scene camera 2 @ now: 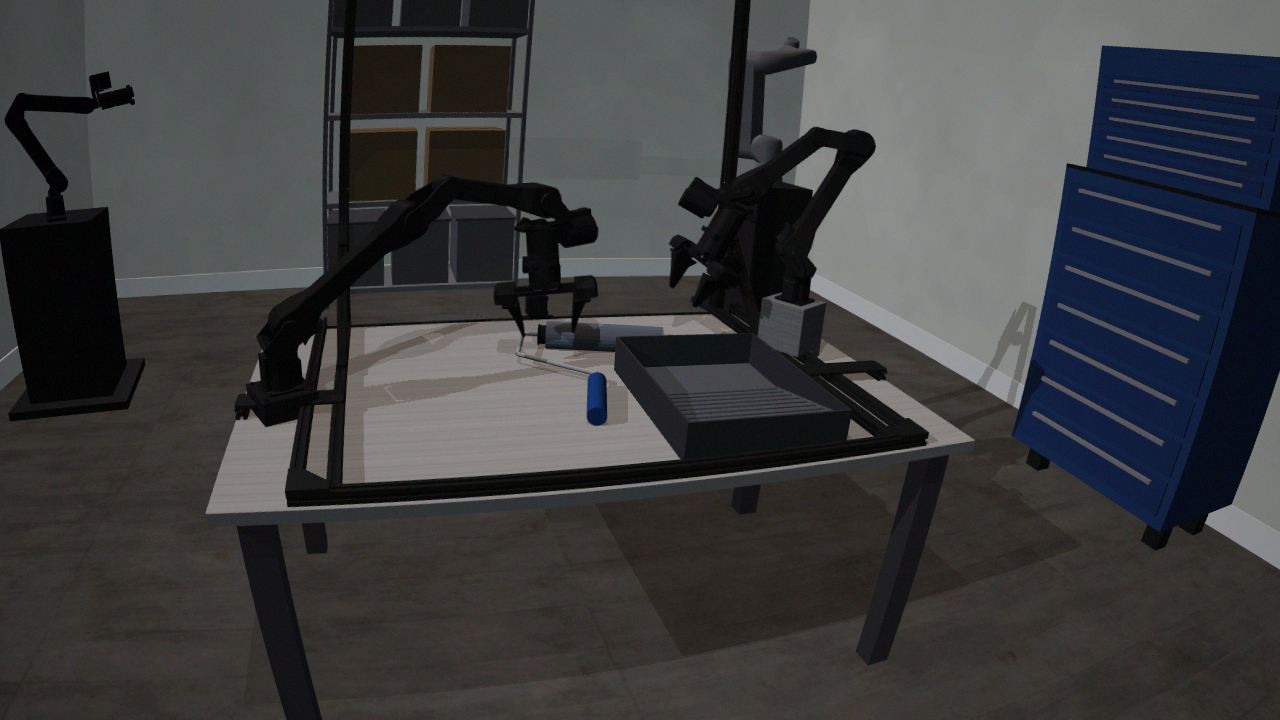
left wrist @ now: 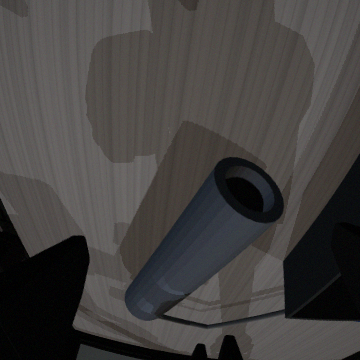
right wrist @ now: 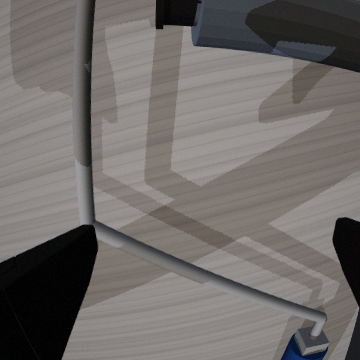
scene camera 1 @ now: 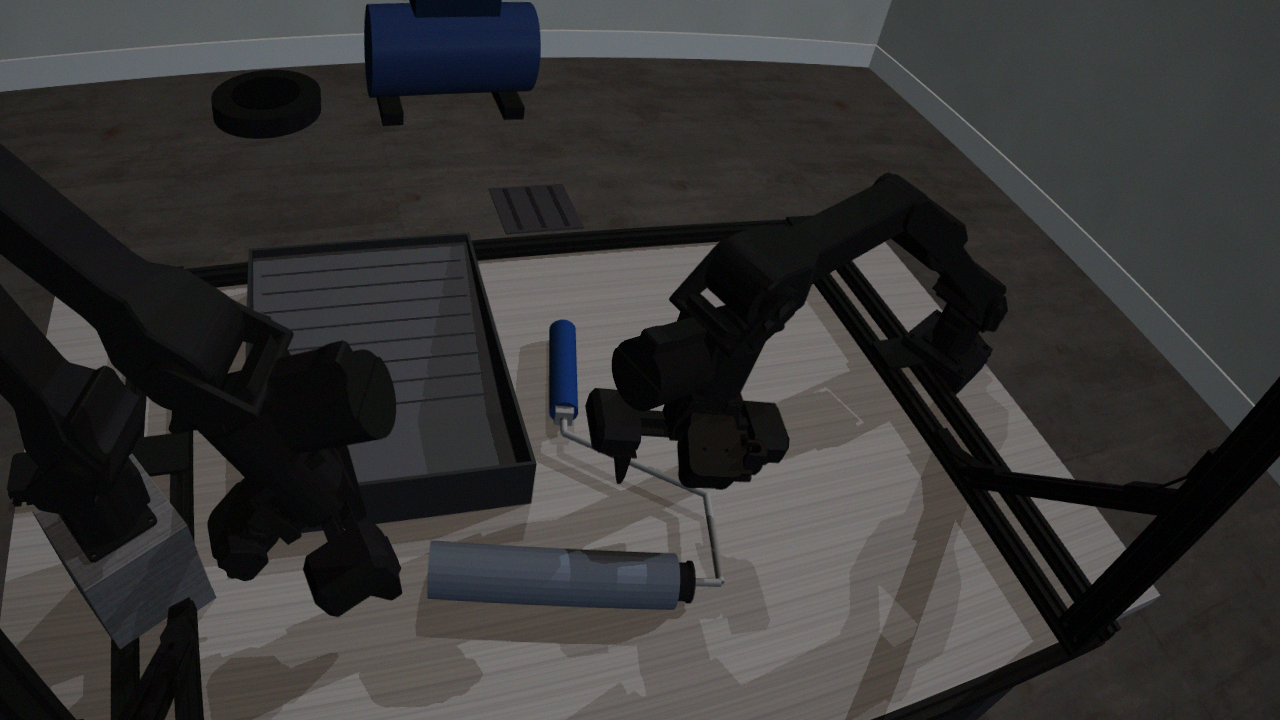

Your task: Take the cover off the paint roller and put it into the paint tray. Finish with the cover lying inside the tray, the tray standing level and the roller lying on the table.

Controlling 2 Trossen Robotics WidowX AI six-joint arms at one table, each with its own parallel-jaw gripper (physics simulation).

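Frame: origin at the left arm's base, x right, y back, z down, level; millimetres.
Where they show: left gripper, fingertip midpoint: point(scene camera 2: 682, 296) point(left wrist: 214, 244); right gripper, fingertip midpoint: point(scene camera 2: 548, 334) point(left wrist: 213, 339) point(right wrist: 218, 235) point(scene camera 1: 662, 482); left arm's base at its link origin: point(scene camera 2: 794, 300) point(scene camera 1: 108, 518); right arm's base at its link origin: point(scene camera 2: 281, 387) point(scene camera 1: 949, 342).
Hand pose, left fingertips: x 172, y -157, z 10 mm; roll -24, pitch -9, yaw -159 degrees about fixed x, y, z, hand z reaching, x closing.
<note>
Each offset is from my left fingertips to the top centre of the thing. "spot": to the spot under its first point.
The grey-blue cover @(dy -134, dx +83, dz +55 mm) point(scene camera 1: 554, 575) point(scene camera 2: 626, 336) point(left wrist: 200, 250) point(right wrist: 230, 30) is on the roller, lying on the table; its open end shows in the left wrist view. The black end cap @(dy -217, dx +171, dz +63 mm) point(scene camera 1: 686, 581) sits at the other end. The bent wire frame point(scene camera 1: 713, 537) point(scene camera 2: 559, 363) point(right wrist: 84, 125) leads to the blue handle @(spot: dy -339, dx -95, dz +74 mm) point(scene camera 1: 563, 367) point(scene camera 2: 596, 398). The tray @(dy -180, dx -237, dz +44 mm) point(scene camera 1: 447, 490) point(scene camera 2: 769, 434) stands level, empty where visible. My right gripper point(scene camera 2: 548, 332) point(right wrist: 218, 235) is open above the wire frame. My left gripper point(scene camera 2: 685, 295) point(left wrist: 214, 244) is open, raised near the cover's open end.
The left arm hides part of the tray in scene camera 1. Dark rails @(spot: dy -597, dx -231, dz +93 mm) point(scene camera 1: 617, 240) point(scene camera 2: 537, 482) run along the table's edges. A grey block point(scene camera 1: 134, 573) point(scene camera 2: 791, 326) bears the left arm. A blue drawer cabinet point(scene camera 2: 1136, 304) stands on the floor beyond the table.
</note>
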